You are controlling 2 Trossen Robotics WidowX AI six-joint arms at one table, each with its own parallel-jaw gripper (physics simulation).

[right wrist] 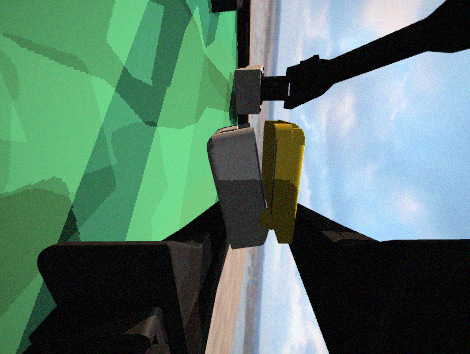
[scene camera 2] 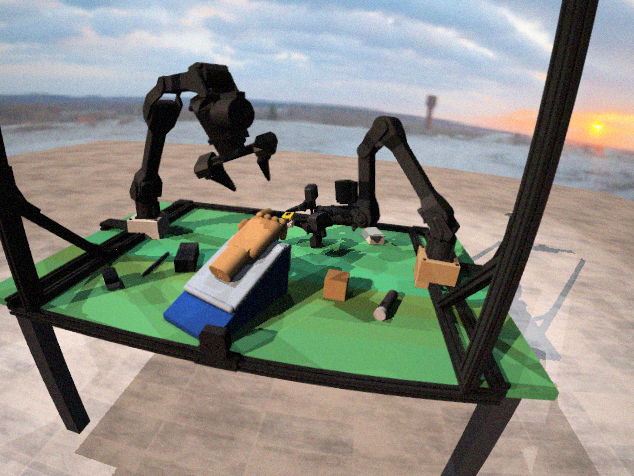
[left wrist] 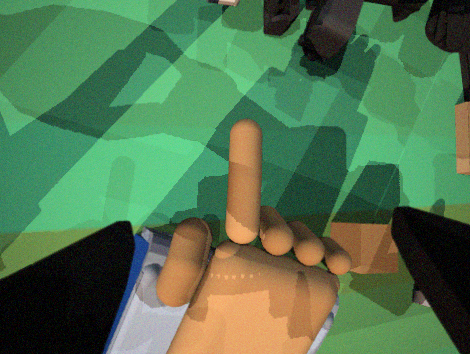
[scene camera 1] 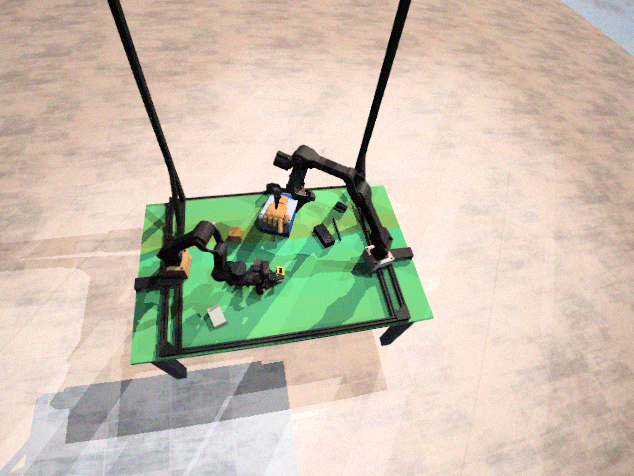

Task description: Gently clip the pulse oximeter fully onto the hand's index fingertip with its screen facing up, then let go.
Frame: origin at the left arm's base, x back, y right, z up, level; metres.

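Seen in the pictures: left gripper, fingertip midpoint: [scene camera 2: 252,185] [left wrist: 263,227] [scene camera 1: 285,211]; right gripper, fingertip midpoint: [right wrist: 254,205] [scene camera 2: 286,216] [scene camera 1: 283,278]; left arm's base, link origin: [right wrist: 261,89] [scene camera 2: 148,215] [scene camera 1: 379,253]; right arm's base, link origin: [scene camera 2: 438,255] [scene camera 1: 173,259].
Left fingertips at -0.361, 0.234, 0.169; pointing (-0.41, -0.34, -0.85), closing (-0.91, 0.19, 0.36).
Offsets run from my left fingertips to a thing's top centre, as dx, dy, dz. "spot": to the spot under its first point.
The yellow and grey pulse oximeter @[-0.092, -0.191, -0.125] [scene camera 1: 280,268] [scene camera 2: 287,215] [right wrist: 289,160] is raised off the table, yellow screen side up, its halves slightly apart at the far end. My right gripper [scene camera 1: 279,277] [scene camera 2: 292,220] [right wrist: 254,205] is shut on it, squeezing near its hinge. The hand [scene camera 1: 279,203] [scene camera 2: 256,233] [left wrist: 250,305] rests palm down on a sloped support, its index finger [left wrist: 245,175] pointing outward. The oximeter is apart from the finger and does not show in the left wrist view. My left gripper [scene camera 1: 288,206] [scene camera 2: 251,184] [left wrist: 263,227] is open and empty above the hand.
Blue and white support @[spot: +0.083, +0.220, -0.196] [scene camera 2: 197,312] under the hand. An orange cube @[-0.203, +0.090, -0.177] [scene camera 1: 235,234] [scene camera 2: 335,285] [left wrist: 362,247] and a dark cylinder @[-0.310, +0.150, -0.200] [scene camera 2: 389,300] lie beside it. On the other side are a black box @[+0.178, -0.041, -0.192] [scene camera 1: 323,235] [scene camera 2: 186,257] and a pen @[+0.259, -0.014, -0.218] [scene camera 1: 336,229] [scene camera 2: 155,263]. A white box @[-0.375, -0.250, -0.198] [scene camera 1: 216,316] [scene camera 2: 373,235] stands apart.
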